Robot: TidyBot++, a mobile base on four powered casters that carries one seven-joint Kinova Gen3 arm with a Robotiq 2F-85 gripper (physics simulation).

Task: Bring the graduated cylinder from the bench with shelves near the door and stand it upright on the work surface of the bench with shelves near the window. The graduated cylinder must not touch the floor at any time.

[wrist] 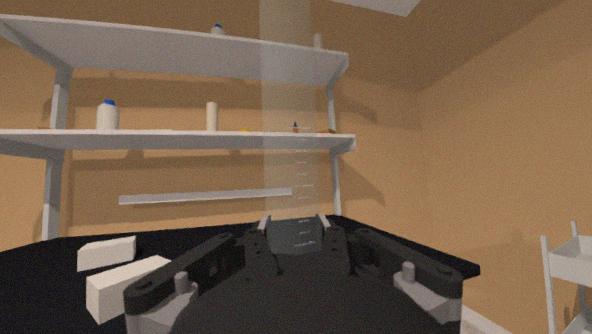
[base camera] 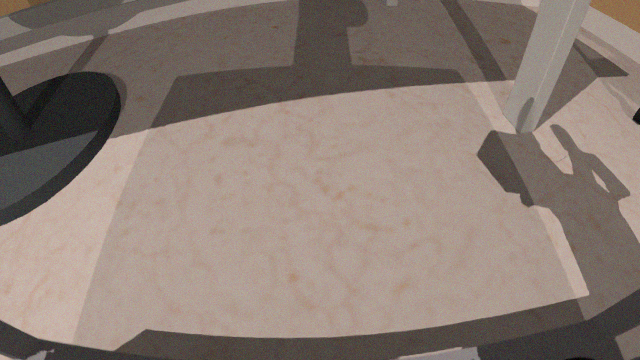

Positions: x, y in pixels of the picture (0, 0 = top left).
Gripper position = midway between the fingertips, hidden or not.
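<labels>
In the base camera view the gripper is out of frame, and a graduated cylinder is out of frame in the base camera view too. The wrist view shows the gripper [293, 224] together with the cylinder [290, 144].
</labels>
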